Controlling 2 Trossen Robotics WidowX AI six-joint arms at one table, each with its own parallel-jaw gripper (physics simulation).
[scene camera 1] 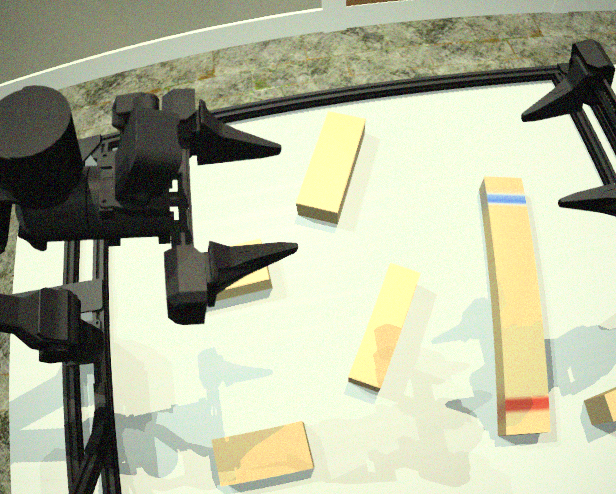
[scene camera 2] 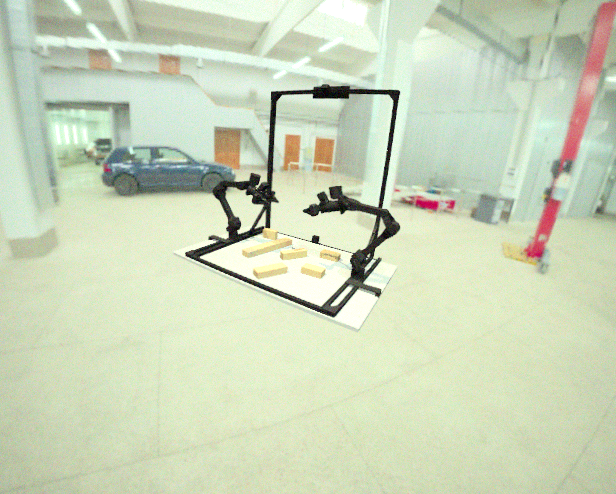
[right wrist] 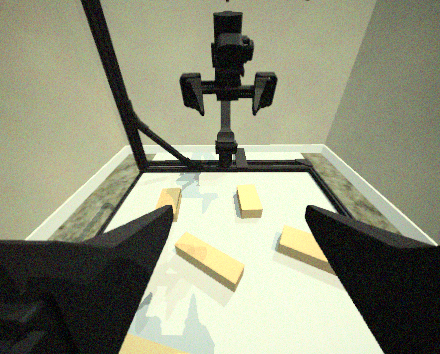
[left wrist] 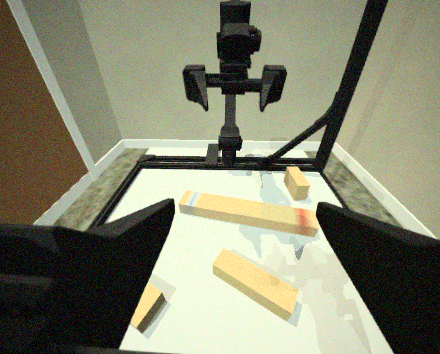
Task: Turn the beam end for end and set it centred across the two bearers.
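Seen in the pictures: left gripper, between the fingertips: (scene camera 1: 288,196) (scene camera 2: 307,209) (right wrist: 228,113) (left wrist: 245,206); right gripper, between the fingertips: (scene camera 1: 539,158) (scene camera 2: 274,203) (right wrist: 238,211) (left wrist: 234,109); left arm's base, origin of its link: (scene camera 1: 83,343) (scene camera 2: 357,278) (right wrist: 225,164); right arm's base, origin of its link: (scene camera 2: 233,238) (left wrist: 228,161).
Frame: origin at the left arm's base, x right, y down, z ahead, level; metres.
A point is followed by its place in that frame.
Observation:
The long wooden beam (scene camera 1: 516,288) @(y -0.019, x 0.035, z 0.633 m) (scene camera 2: 267,247) @(y -0.013, x 0.004, z 0.613 m) (left wrist: 250,215) @(y -0.019, x 0.057, z 0.604 m) lies flat on the table; in scene camera 1 its blue band is at the upper end and its red band at the lower end. Several plain blocks lie apart from it, among them a larger one (scene camera 1: 331,164) @(y -0.019, x -0.211, z 0.413 m) (scene camera 2: 269,270) @(y -0.018, x -0.254, z 0.400 m), a slim one (scene camera 1: 385,324) @(y -0.025, x 0.048, z 0.437 m) (left wrist: 255,285) @(y -0.025, x 0.049, z 0.422 m) (right wrist: 210,260) @(y -0.025, x 0.039, z 0.453 m) and a short one (scene camera 1: 262,455) @(y -0.019, x 0.190, z 0.253 m) (scene camera 2: 330,255) @(y -0.013, x 0.159, z 0.239 m). I cannot tell which two are the bearers. My left gripper (scene camera 1: 288,198) @(y -0.312, x 0.000, z 0.346 m) (scene camera 2: 308,210) @(y -0.312, x 0.000, z 0.346 m) (left wrist: 245,206) @(y -0.312, x 0.000, z 0.346 m) is open and empty above the table. My right gripper (scene camera 1: 541,160) @(y -0.308, x 0.000, z 0.570 m) (right wrist: 238,211) @(y -0.308, x 0.000, z 0.570 m) is open and empty, near the beam's blue end in scene camera 1.
Another short block (scene camera 1: 249,283) @(y -0.018, x -0.045, z 0.268 m) (scene camera 2: 313,270) @(y -0.017, x -0.102, z 0.218 m) (right wrist: 249,201) @(y -0.019, x -0.073, z 0.259 m) is partly hidden under a left finger in scene camera 1. One more block (scene camera 1: 604,409) @(y -0.031, x 0.231, z 0.708 m) (scene camera 2: 269,233) @(y -0.024, x 0.208, z 0.754 m) (left wrist: 297,184) @(y -0.041, x 0.212, z 0.715 m) lies beyond the beam's red end. A black frame (scene camera 1: 385,89) @(y 0.000, x -0.361, z 0.537 m) edges the table, with an upright post (left wrist: 350,75) @(y -0.325, x 0.353, z 0.882 m).

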